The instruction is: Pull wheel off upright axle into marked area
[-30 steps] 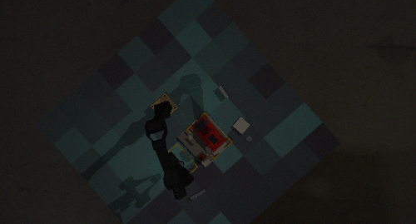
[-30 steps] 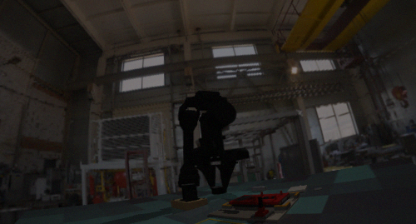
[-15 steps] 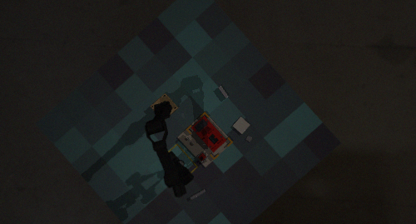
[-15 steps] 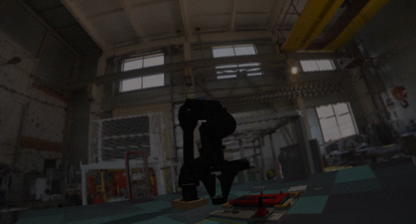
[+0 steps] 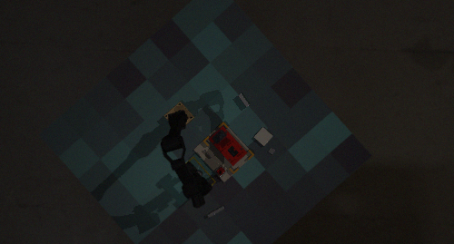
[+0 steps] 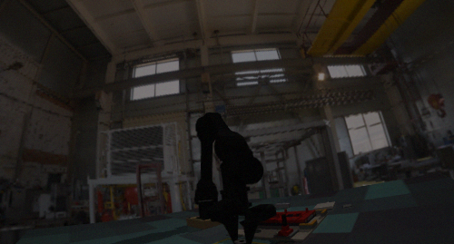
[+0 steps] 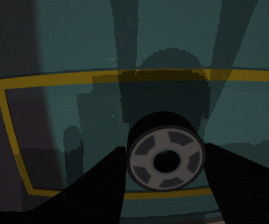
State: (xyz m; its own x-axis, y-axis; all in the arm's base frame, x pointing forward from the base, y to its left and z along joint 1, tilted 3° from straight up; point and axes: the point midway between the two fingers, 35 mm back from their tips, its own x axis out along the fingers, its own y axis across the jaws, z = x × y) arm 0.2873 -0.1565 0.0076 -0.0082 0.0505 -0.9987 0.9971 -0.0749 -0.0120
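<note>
Now: the wheel right at my gripper tip. Round my gripper tip: white block: 40 cm to the left, 11 cm ahead.
</note>
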